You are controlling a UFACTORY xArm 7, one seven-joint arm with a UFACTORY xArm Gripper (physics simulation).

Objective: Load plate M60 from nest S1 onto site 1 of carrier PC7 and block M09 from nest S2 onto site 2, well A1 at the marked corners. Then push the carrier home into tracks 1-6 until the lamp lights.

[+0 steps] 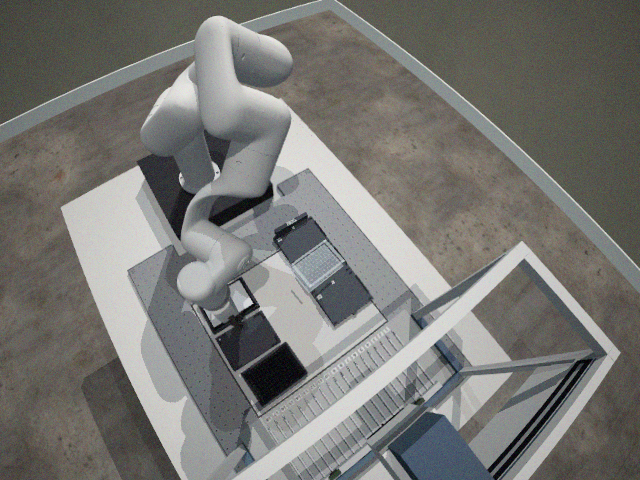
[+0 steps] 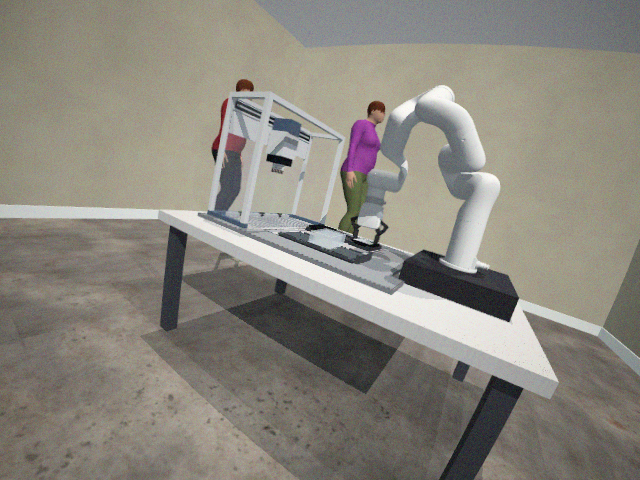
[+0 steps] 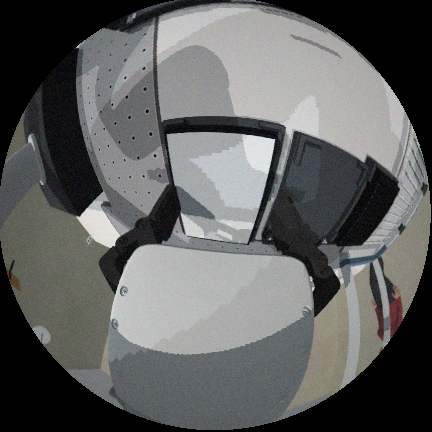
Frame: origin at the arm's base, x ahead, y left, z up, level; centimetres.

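Seen in the pictures: gripper, fingertip midpoint: (image 2: 364,241) (image 3: 225,199); arm's base, link origin: (image 1: 200,177) (image 2: 457,266).
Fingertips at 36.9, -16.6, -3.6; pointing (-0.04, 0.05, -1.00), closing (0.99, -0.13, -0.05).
Note:
Offsets run from my fingertips to a thing's middle, as dx, dy, dz. "spot": to the spot under its first point. Level surfaces: height alone.
My gripper (image 2: 367,240) (image 3: 225,199) is open and empty. Its fingers stand on either side of a black-rimmed item with a glossy pale top {-0.8, +0.0, -0.5} (image 1: 242,297) (image 3: 225,170), low over it. Beside this lies a flat dark nest {+10.2, -1.8, -1.5} (image 1: 248,341) (image 3: 320,175), then a black block-like item {+21.1, -2.1, -0.5} (image 1: 273,374) (image 3: 368,207). Across the pale middle, a long dark piece with end labels {+7.8, +26.5, -0.9} (image 1: 343,297) (image 2: 351,252), apparently the carrier, bears a clear, many-welled plate {+7.3, +25.2, +1.0} (image 1: 318,264) (image 2: 326,237) at its middle. The labels M60, M09, S1, S2 and the A1 corner marks are too small to read.
Grooved tracks (image 1: 356,408) lie beyond both rows, under a white frame enclosure (image 1: 522,250) (image 2: 251,170) with a blue overhead head {spot: +43.6, +7.8, +43.6} (image 1: 439,446) (image 2: 285,126). A perforated grey board {dz -2.4} (image 1: 180,356) (image 2: 385,283) borders the work area. Two people stand behind the table.

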